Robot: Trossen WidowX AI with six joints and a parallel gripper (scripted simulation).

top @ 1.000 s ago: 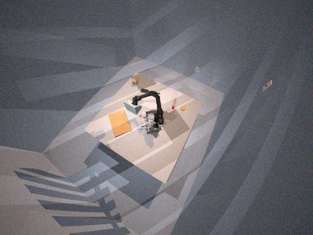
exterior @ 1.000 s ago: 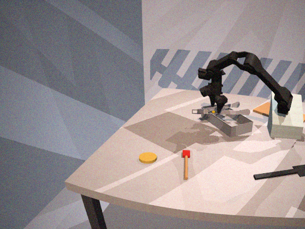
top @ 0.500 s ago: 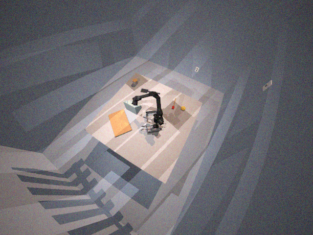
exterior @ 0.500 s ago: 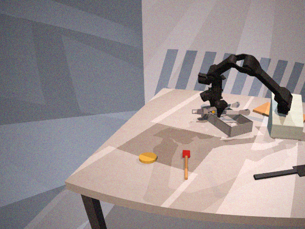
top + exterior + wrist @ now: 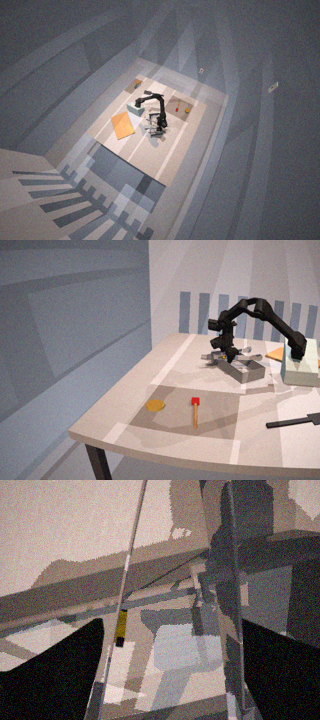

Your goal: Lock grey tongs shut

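My gripper tip is 40 mm below the yellow mark, 30 mm to the right of it and 10 mm short of it. Also, from my gripper tip: yellow disc: 460 mm to the left, 200 mm ahead, 20 mm below; grey roasting tin: 60 mm behind; red-headed spatula: 430 mm to the left, 50 mm ahead, 20 mm below.
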